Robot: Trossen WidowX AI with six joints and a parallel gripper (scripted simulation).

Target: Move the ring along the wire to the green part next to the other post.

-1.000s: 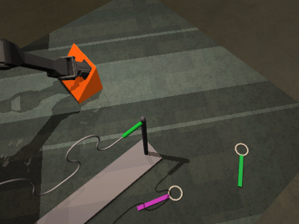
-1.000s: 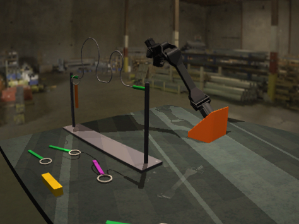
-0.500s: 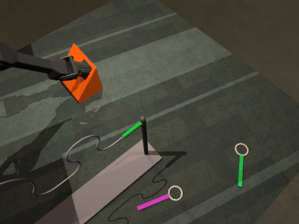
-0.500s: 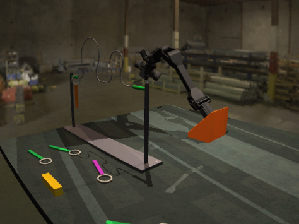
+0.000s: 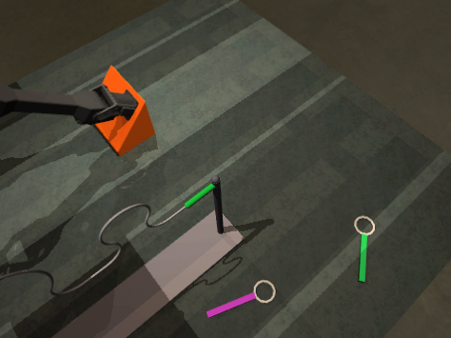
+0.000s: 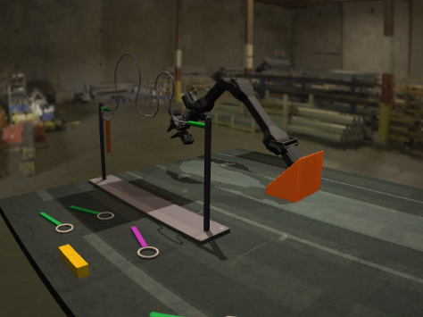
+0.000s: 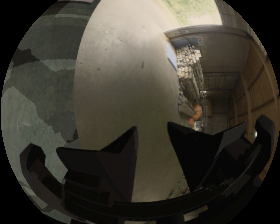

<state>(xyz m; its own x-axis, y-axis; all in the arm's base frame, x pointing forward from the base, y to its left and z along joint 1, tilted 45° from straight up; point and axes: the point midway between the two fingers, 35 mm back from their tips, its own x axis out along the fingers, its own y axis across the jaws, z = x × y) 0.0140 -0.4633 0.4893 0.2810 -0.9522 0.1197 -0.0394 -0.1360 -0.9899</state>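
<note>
The orange-handled ring lies 410 mm ahead of my gripper tip, 180 mm to the left of it and 110 mm above it. The rest, counted from my gripper tip: green-handled ring 650 mm ahead, 970 mm to the left, 120 mm below; yellow block 750 mm ahead, 640 mm to the left, 100 mm below; magenta-handled ring 570 mm ahead, 650 mm to the left, 120 mm below.
</note>
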